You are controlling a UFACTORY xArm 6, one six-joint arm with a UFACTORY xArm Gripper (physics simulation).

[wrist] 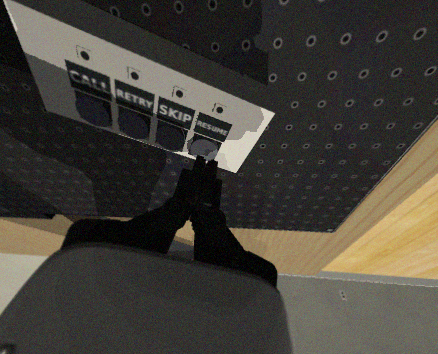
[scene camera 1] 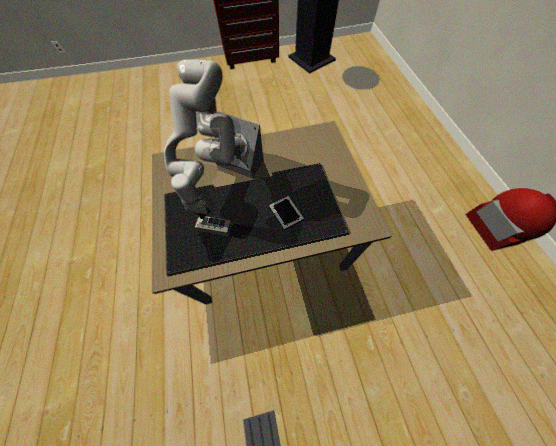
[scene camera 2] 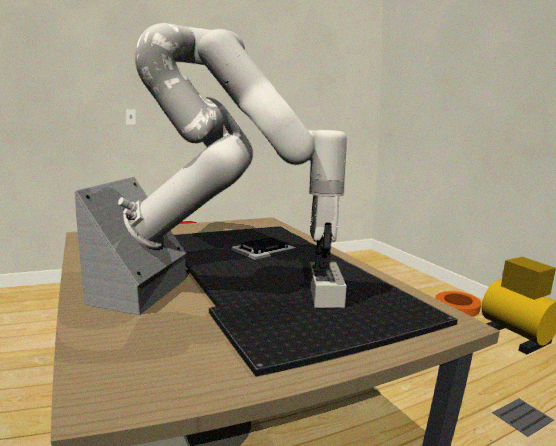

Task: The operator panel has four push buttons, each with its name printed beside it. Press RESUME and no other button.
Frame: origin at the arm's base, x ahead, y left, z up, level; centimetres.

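Seen in the pictures: gripper, fingertip midpoint: (wrist: 202, 170) (scene camera 1: 203, 216) (scene camera 2: 322, 268); arm's base, origin of the base link: (scene camera 1: 237, 145) (scene camera 2: 143, 227).
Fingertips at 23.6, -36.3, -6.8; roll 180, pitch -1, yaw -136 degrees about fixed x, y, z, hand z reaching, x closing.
Observation:
Pixels of each thing's top centre, then the offset from my fingertips to it, as dx, dy, dz. Level surfaces: height alone.
- white operator panel, middle of its top: (wrist: 153, 113) (scene camera 2: 326, 271) (scene camera 1: 212, 223) +4.7, +1.9, -2.3
- CALL, middle of its top: (wrist: 92, 112) +6.8, +6.3, -2.3
- RETRY, middle of its top: (wrist: 133, 126) +4.6, +4.2, -2.3
- SKIP, middle of its top: (wrist: 170, 139) +2.4, +2.2, -2.3
- RESUME, middle of its top: (wrist: 203, 150) +0.2, +0.2, -2.3
- black mat, its level: dz -7.9
- wooden table, its level: dz -9.2
The white operator panel (scene camera 1: 212, 229) (scene camera 2: 329, 296) (wrist: 247, 150) lies on the black mat. In the wrist view its dark round buttons stand in a row: CALL (wrist: 93, 109), RETRY (wrist: 133, 124), SKIP (wrist: 170, 137) and RESUME (wrist: 203, 147), which is at the right end. Each name is printed on a black label beside its button. My gripper (wrist: 202, 170) (scene camera 2: 322, 267) is shut and empty. Its fingertips are at the lower edge of RESUME in the wrist view, at or very near its surface. Whether they touch it, or whether it is pushed down, I cannot tell.
A flat grey-framed black tray (scene camera 1: 300, 218) (scene camera 2: 256, 255) lies on the black mat (scene camera 1: 187, 260) (scene camera 2: 280, 345), away from the panel. The mat lies on the wooden table (scene camera 1: 162, 281) (scene camera 2: 150, 380). The arm's grey slanted base (scene camera 2: 107, 280) stands at the table's rear.

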